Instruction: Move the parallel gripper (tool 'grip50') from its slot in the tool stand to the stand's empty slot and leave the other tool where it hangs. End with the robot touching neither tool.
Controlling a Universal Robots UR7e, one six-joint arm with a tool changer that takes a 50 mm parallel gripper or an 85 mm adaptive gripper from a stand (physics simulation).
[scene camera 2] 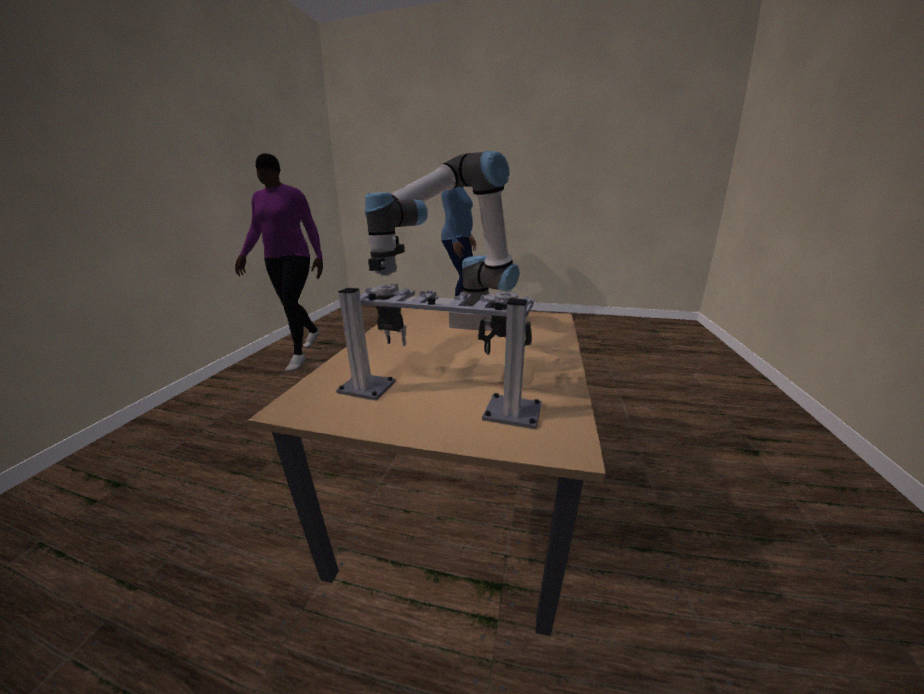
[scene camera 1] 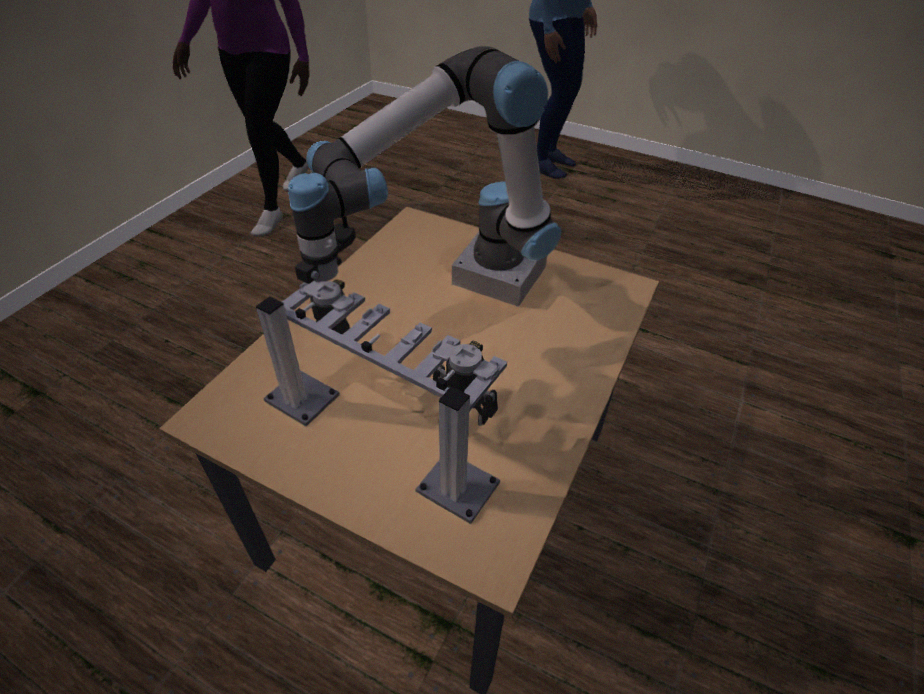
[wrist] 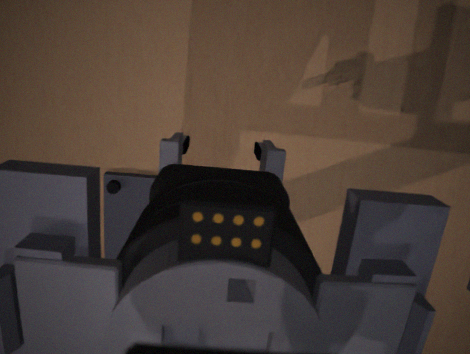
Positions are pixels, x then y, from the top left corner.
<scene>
An adaptive gripper shows in scene camera 2 and in scene camera 1; in the wrist view it is out of frame. A parallel gripper shows in scene camera 2 (389, 318), in scene camera 1 and in the wrist view. The same spot on the adaptive gripper: (scene camera 1: 466, 360) is (scene camera 2: 508, 296). The same spot on the parallel gripper: (wrist: 216, 254) is (scene camera 1: 335, 282).
</scene>
